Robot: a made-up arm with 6 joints.
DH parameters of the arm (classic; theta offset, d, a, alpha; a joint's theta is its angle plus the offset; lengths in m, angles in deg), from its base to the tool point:
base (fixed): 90 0.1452 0.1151 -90
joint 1: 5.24 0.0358 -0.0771 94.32
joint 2: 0 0.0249 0.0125 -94.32
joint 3: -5.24 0.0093 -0.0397 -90
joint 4: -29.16 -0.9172 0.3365 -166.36
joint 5: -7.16 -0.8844 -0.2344 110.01
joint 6: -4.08 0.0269 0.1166 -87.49
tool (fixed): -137.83 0.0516 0 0
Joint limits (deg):
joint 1: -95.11..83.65
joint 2: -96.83..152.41
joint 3: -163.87..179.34
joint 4: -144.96..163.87
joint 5: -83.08..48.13
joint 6: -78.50..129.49
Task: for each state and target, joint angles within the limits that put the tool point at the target. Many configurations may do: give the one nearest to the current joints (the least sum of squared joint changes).
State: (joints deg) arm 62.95 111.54 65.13 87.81 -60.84 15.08
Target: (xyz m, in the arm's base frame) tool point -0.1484 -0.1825 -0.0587
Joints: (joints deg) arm 44.51 105.42 105.94 83.04 -78.37 8.57
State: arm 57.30 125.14 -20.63 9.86 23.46 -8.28
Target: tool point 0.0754 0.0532 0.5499
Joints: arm 67.06 119.49 -20.52 7.22 -25.43 -27.97
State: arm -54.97 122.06 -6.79 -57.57 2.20 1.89
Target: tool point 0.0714 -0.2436 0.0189
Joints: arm -37.57 90.59 8.63 -34.19 -8.41 -0.96
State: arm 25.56 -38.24 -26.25 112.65 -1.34 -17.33
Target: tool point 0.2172 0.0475 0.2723
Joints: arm 5.56 -38.87 -13.36 113.27 13.54 -16.70
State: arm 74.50 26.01 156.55 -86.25 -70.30 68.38
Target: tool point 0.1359 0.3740 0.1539
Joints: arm 32.79 -9.76 124.37 -110.98 -23.62 74.69
